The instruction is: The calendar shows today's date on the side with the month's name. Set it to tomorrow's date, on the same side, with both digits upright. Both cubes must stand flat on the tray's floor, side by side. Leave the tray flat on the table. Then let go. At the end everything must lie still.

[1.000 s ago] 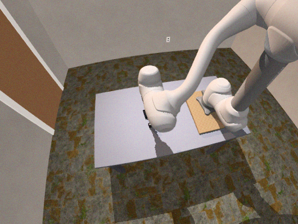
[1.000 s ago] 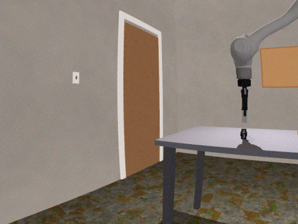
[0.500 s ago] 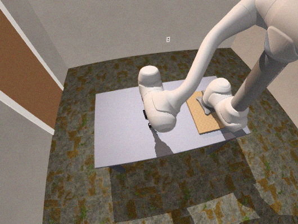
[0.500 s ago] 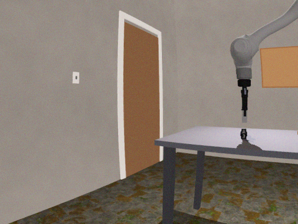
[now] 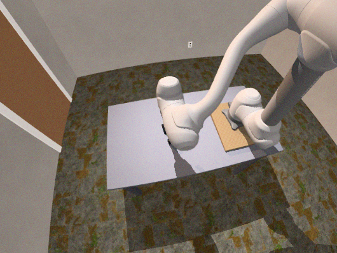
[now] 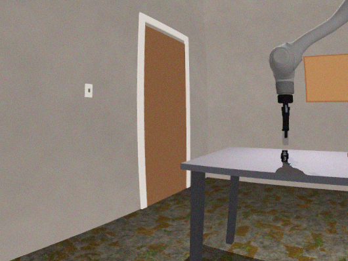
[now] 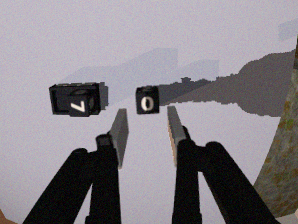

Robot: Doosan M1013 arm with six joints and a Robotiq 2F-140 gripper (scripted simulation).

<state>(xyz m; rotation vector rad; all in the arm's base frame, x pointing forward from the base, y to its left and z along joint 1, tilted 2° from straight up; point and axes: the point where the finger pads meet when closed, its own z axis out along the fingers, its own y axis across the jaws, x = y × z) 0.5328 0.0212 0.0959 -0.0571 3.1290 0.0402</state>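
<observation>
Right now my hand is 100 mm above the dark cube.
</observation>
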